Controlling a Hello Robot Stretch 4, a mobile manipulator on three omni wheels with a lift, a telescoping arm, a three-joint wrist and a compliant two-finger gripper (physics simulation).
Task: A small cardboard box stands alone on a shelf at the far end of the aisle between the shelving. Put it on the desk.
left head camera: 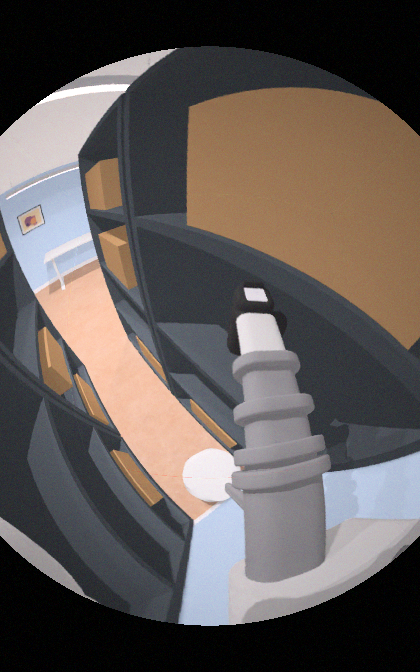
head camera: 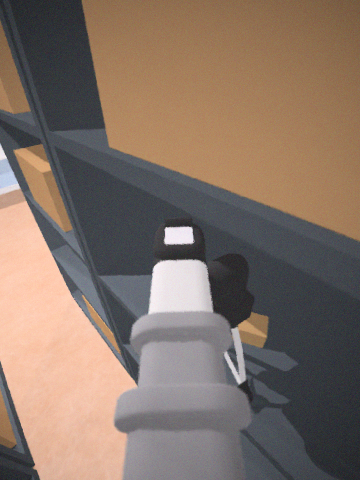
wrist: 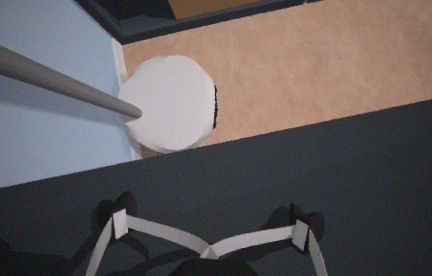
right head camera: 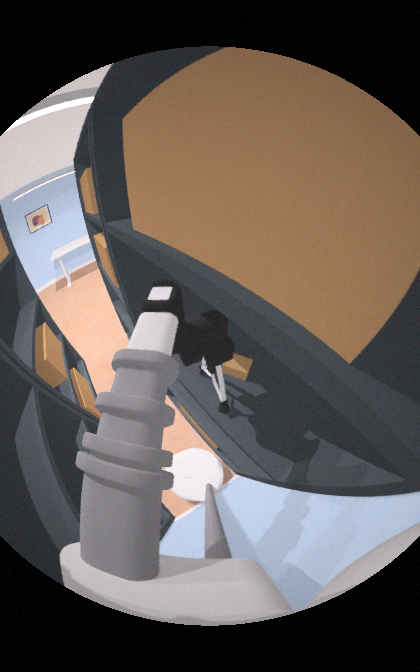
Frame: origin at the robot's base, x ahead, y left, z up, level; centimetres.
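Seen in the pictures: gripper, fingertip midpoint: [wrist: 204, 213]; robot's base at its link origin: [wrist: 175, 109].
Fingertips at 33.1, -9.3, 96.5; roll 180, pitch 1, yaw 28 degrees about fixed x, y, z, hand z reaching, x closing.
Observation:
Offsets run from my fingertips to a thing's top centre, as dx, dy, dz. "spot": to the spot under its first point. Level surfaces: height alone.
The small cardboard box {+8.8, -7.7, +4.8} [head camera: 256, 332] [right head camera: 239, 366] sits on the dark shelf [right head camera: 245, 434], partly hidden behind the black gripper body. It does not show in the wrist view. My gripper [right head camera: 214, 389] [wrist: 204, 213] is open over the same shelf, with its fingers spread wide and no object between them. In the right head view the box is just right of and beyond the fingers. In the head view the arm and wrist hide part of the gripper. A white desk [left head camera: 70, 247] [right head camera: 72, 247] stands far off by the blue wall.
A very large cardboard box {spot: -1.1, +4.5, +53.7} [head camera: 225, 100] [left head camera: 290, 190] [right head camera: 260, 200] fills the shelf above the arm. Shelving with more boxes lines both sides of the aisle floor {dz -99.3} [head camera: 45, 310] [left head camera: 130, 395] [wrist: 320, 65]. My round white base [left head camera: 210, 475] [right head camera: 197, 470] [wrist: 170, 102] stands near the blue end wall.

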